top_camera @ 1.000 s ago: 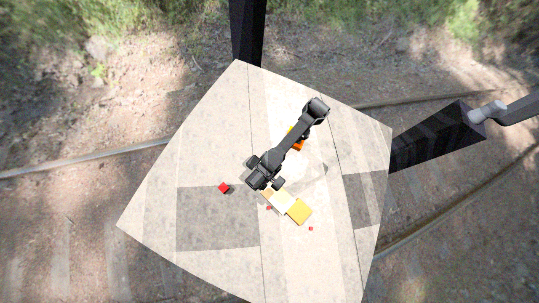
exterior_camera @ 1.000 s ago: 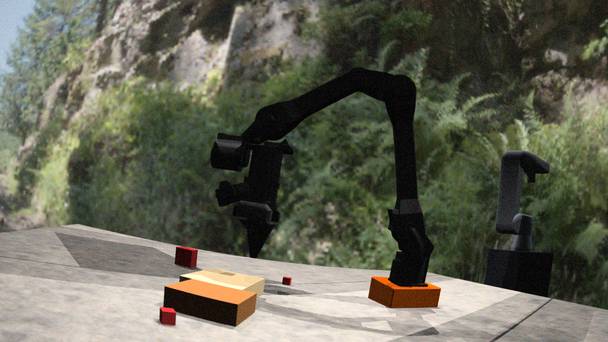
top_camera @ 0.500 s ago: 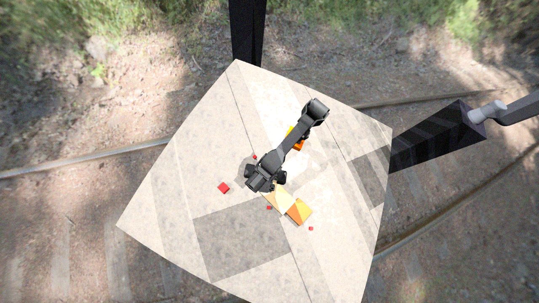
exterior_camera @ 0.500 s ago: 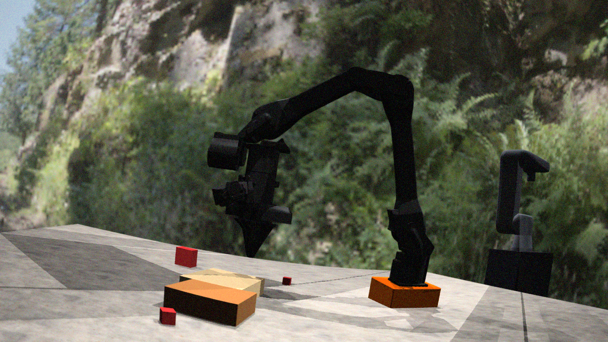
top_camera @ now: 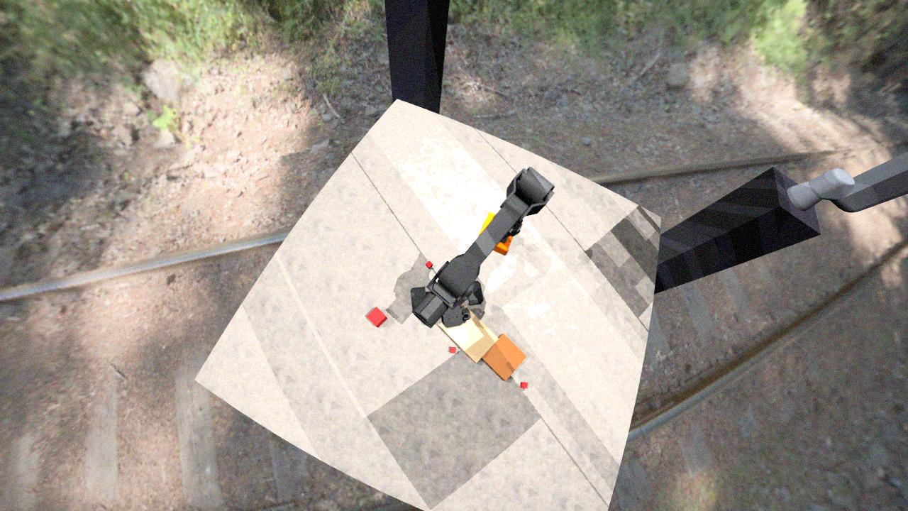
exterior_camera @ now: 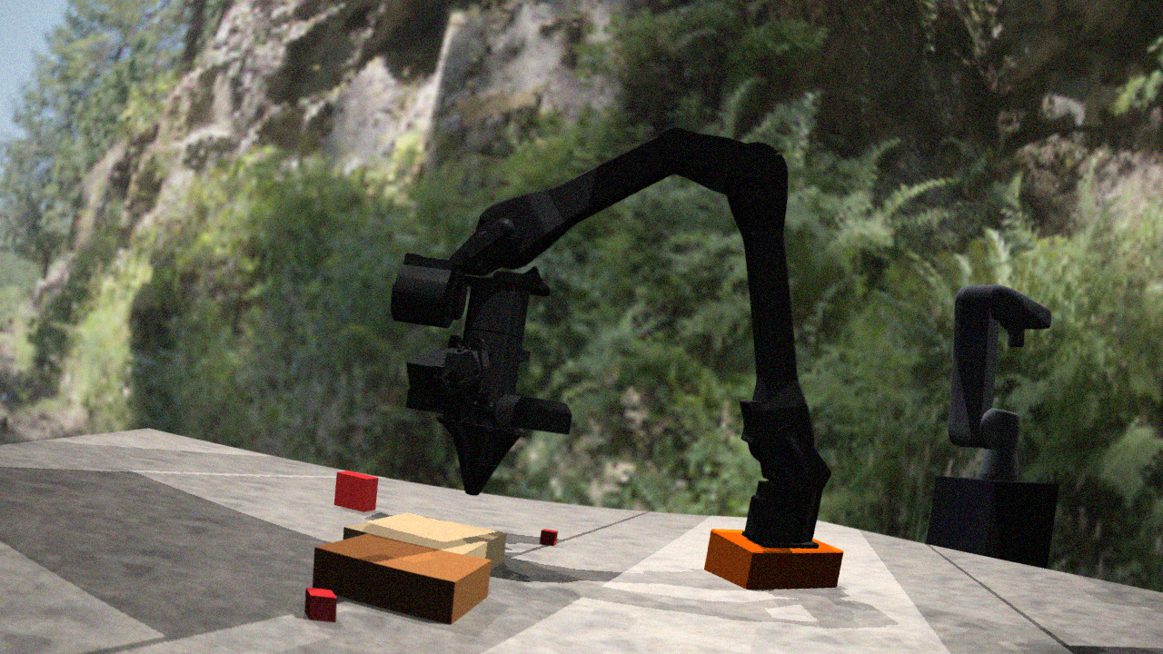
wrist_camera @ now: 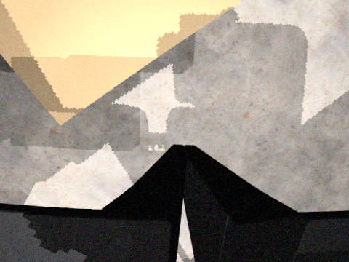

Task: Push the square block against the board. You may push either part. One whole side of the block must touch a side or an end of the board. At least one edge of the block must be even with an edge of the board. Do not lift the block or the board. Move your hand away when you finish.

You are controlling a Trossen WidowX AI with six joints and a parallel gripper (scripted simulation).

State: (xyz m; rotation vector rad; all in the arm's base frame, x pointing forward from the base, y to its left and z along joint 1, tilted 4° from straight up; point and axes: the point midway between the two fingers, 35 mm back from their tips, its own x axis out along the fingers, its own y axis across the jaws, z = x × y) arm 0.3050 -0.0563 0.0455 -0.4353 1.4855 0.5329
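Right now my gripper tip is 100 mm to the right of the board, 40 mm short of it and 40 mm above it. The rest, counted from my gripper tip: orange square block (230 mm to the left, 60 mm ahead, 40 mm below); red cube (150 mm to the right, 130 mm ahead, 40 mm below).
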